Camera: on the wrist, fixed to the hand. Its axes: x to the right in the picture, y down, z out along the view.
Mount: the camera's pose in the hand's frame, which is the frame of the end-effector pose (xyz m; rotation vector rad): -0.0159 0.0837 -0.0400 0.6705 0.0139 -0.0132
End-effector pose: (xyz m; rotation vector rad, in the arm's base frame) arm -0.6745 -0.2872 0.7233 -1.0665 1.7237 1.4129
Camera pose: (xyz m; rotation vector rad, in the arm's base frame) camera -0.7418 -0.3164 0.7823 -0.7055 1.9818 0.7147
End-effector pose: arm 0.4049 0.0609 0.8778 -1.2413 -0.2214 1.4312
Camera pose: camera 0.3807 0.0020 0.8085 -0.6934 0.2480 1.3270
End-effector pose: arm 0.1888 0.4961 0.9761 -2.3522 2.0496 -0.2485
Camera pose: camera 0.0993 0.5037 1.0044 -1.9391 1.6011 -0.8057
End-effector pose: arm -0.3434 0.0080 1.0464 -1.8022 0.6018 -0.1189
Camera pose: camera -0.4005 -0.0357 0.9857 -1.1554 0.4835 -0.3041
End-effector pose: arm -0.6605 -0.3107 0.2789 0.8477 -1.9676 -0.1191
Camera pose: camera -0.6665 -0.2278 0.3231 1.2753 -2.0056 0.5676
